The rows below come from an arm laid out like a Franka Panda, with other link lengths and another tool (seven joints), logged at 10 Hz.
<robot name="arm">
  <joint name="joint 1" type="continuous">
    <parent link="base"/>
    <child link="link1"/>
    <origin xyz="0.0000 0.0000 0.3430" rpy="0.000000 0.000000 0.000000"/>
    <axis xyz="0 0 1"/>
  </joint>
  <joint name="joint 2" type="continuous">
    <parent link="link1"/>
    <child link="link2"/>
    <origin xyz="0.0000 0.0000 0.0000" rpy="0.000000 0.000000 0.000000"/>
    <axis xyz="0 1 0"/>
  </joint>
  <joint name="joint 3" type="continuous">
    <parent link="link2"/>
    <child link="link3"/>
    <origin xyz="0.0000 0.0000 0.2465" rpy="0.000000 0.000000 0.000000"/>
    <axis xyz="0 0 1"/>
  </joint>
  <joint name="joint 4" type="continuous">
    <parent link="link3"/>
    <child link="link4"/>
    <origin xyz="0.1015 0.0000 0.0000" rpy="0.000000 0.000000 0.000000"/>
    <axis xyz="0 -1 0"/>
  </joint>
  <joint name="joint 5" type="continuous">
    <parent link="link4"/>
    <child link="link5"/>
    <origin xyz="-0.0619 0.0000 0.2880" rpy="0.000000 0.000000 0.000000"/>
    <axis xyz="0 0 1"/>
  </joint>
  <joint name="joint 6" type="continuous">
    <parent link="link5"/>
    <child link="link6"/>
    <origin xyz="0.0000 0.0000 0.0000" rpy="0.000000 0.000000 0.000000"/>
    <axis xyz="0 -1 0"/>
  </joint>
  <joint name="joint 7" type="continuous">
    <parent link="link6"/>
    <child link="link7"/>
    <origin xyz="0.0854 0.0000 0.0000" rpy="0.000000 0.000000 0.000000"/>
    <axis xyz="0 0 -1"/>
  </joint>
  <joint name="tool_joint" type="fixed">
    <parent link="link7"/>
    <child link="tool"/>
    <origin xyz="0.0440 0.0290 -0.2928" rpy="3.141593 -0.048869 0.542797"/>
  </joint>
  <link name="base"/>
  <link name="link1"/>
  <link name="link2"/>
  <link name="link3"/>
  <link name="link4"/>
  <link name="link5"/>
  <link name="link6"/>
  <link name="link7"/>
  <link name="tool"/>
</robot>
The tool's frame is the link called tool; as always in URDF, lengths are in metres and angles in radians. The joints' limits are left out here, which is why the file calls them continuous.
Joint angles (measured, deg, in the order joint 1, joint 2, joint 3, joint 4, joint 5, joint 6, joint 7), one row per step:
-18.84, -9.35, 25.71, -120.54, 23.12, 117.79, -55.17
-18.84, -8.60, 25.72, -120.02, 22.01, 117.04, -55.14
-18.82, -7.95, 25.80, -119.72, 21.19, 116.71, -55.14
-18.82, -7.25, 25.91, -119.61, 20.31, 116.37, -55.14
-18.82, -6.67, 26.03, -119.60, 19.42, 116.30, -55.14
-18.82, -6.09, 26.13, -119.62, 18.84, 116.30, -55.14
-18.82, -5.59, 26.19, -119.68, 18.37, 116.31, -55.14
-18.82, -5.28, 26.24, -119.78, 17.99, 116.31, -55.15
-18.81, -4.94, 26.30, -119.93, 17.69, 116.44, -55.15
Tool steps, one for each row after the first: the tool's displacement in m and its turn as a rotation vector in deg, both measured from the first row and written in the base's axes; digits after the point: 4 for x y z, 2 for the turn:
-0.0022, -0.0024, -0.0047, -0.69, 0.83, 0.65
-0.0036, -0.0037, -0.0090, -1.21, 1.40, 1.18
-0.0062, -0.0053, -0.0152, -1.78, 2.21, 1.73
-0.0079, -0.0073, -0.0208, -2.42, 2.74, 2.21
-0.0093, -0.0084, -0.0258, -2.77, 3.26, 2.55
-0.0106, -0.0094, -0.0303, -3.05, 3.74, 2.80
-0.0119, -0.0104, -0.0337, -3.30, 4.09, 3.02
-0.0129, -0.0109, -0.0373, -3.49, 4.41, 3.18

